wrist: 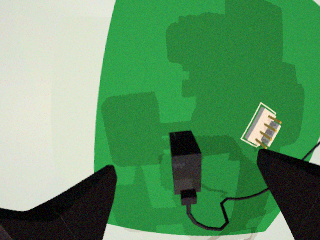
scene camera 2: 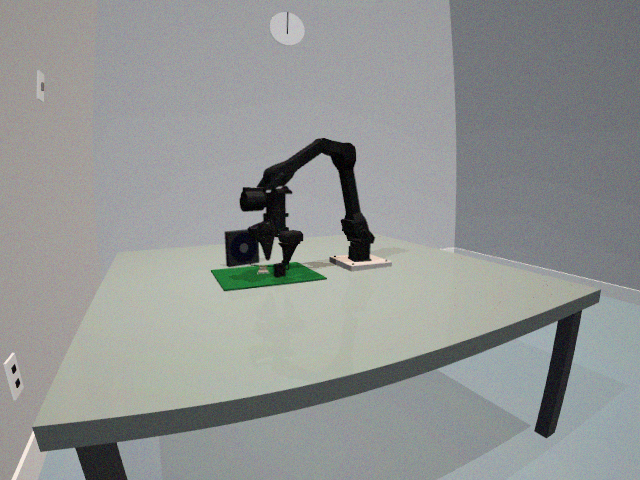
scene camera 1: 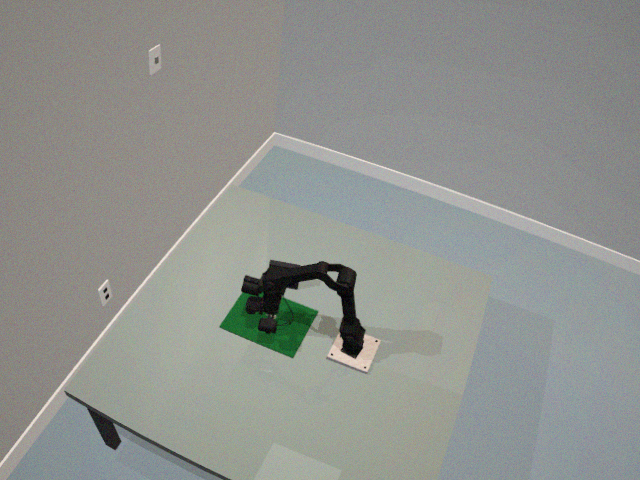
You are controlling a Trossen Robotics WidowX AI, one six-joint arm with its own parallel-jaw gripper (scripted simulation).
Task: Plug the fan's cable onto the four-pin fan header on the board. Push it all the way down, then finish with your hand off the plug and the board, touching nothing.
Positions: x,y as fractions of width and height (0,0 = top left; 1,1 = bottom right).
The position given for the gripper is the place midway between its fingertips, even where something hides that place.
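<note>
Black plug at (wrist: 0.58,0.64); black fan at (scene camera 2: 0.37,0.51). Green board visible at (scene camera 1: 0.45,0.71), (scene camera 2: 0.37,0.58) and (wrist: 0.65,0.31). The gripper (scene camera 2: 0.43,0.55), (scene camera 1: 0.42,0.67), (wrist: 0.59,0.69) is open and holds nothing.
</note>
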